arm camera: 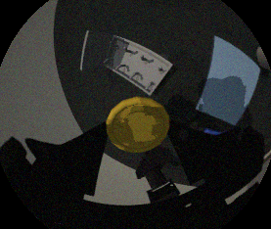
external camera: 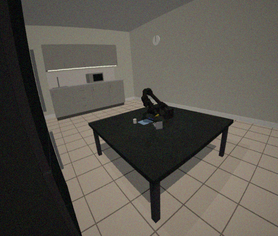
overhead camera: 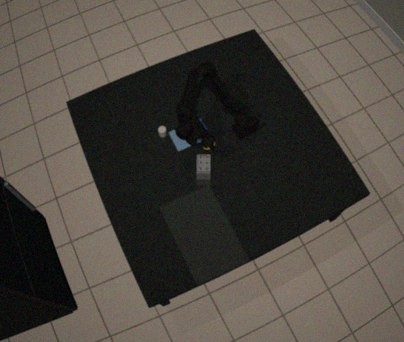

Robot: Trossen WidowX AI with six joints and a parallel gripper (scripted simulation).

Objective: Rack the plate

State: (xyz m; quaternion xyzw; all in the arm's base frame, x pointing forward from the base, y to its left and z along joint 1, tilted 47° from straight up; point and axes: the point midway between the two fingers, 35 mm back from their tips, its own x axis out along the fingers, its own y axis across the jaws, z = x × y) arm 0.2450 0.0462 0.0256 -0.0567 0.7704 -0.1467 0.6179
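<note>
My gripper tip is 80 mm above the grey dish rack, 70 mm short of it and 50 mm to the right of it. From my gripper tip the other things lie so: yellow plate: 10 mm above; white cup: 240 mm to the right, 150 mm ahead, 80 mm below; light blue mat: 160 mm to the right, 100 mm below, 50 mm ahead.
</note>
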